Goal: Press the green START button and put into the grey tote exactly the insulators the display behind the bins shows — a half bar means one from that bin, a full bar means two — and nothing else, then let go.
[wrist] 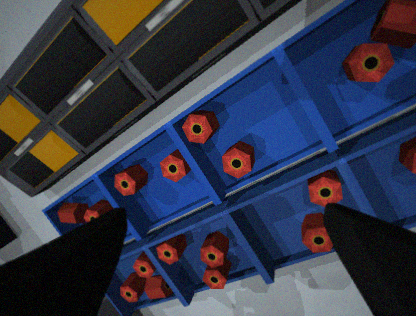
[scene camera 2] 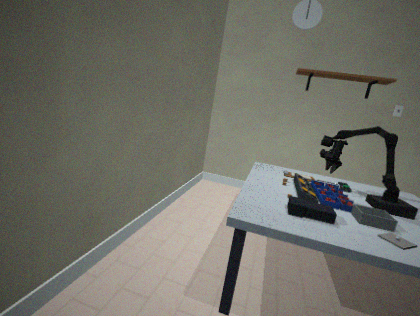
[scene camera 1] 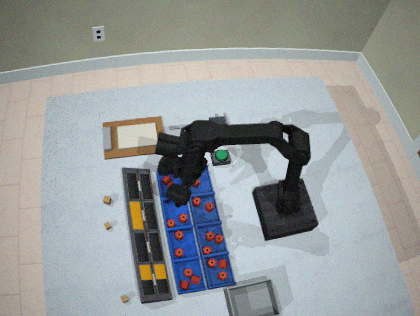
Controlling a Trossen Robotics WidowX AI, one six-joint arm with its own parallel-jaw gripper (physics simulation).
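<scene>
My gripper is open and empty, high above the blue bins; the arm hides its fingertips in scene camera 1. Red hexagonal insulators stand in the bins, a few lying on their sides. The dark display shows one full yellow bar in its second panel from the top, and two half bars, left and right, in its bottom panel. The green START button is beside the bins. No insulator shows in the grey tote.
A clipboard lies beyond the display's top end. Small wooden blocks lie left of the display. A grey item sits behind the button. A flat plate lies near the tote. The black arm base stands right of the bins.
</scene>
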